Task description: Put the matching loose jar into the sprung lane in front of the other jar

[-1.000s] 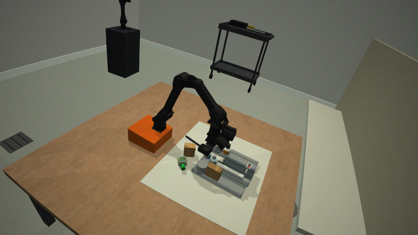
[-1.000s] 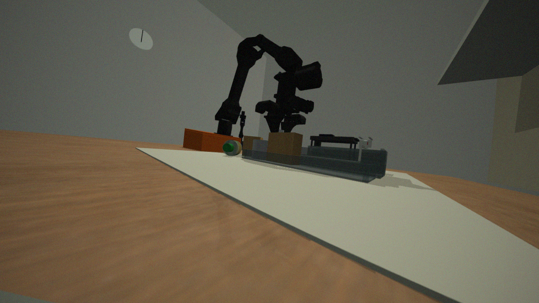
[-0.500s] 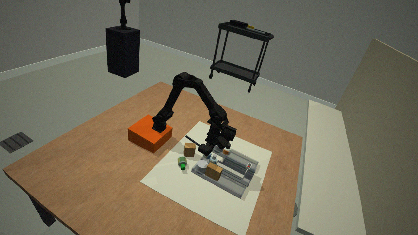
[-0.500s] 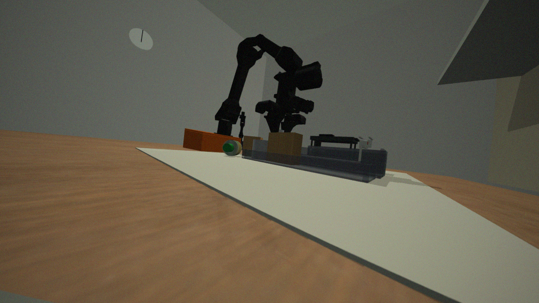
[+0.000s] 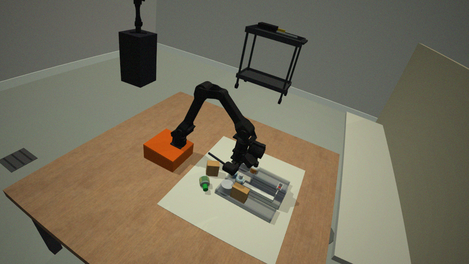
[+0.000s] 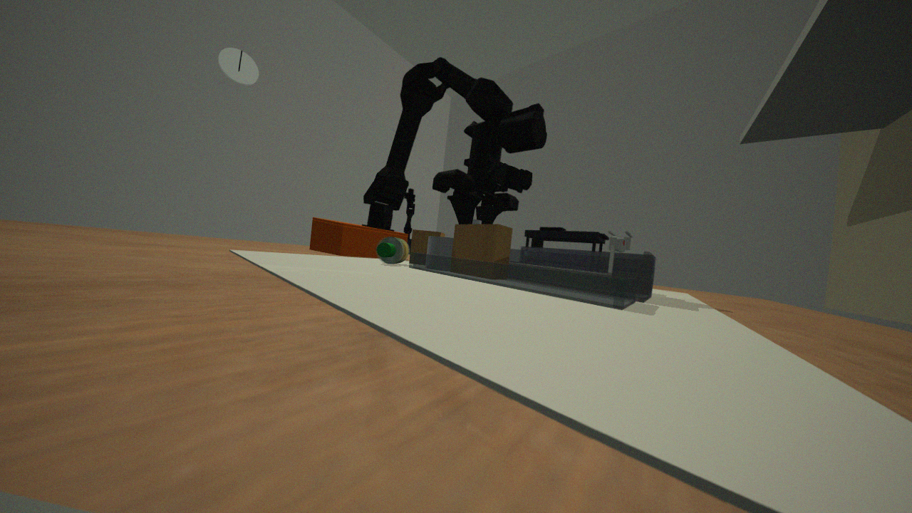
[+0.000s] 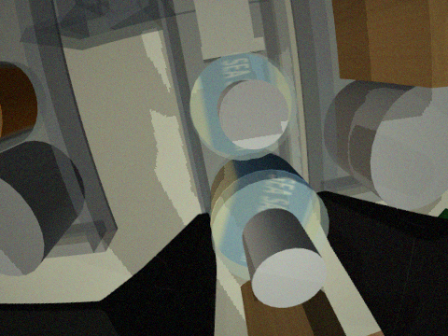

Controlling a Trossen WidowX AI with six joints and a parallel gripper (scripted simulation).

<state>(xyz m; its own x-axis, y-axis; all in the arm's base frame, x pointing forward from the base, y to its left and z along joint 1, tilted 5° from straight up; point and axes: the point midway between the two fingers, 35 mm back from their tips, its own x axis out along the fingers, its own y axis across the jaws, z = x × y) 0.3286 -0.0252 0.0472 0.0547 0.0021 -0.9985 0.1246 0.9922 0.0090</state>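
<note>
My gripper tip is now 60 mm short of the white mat and 60 mm above it. From my gripper tip the other things lie so: thin black stick 130 mm behind, 110 mm to the left, 50 mm below; then white pusher plate 150 mm ahead, 10 mm to the left, 10 mm below; then grey lane rack 150 mm ahead, 40 mm below, 10 mm to the left.
</note>
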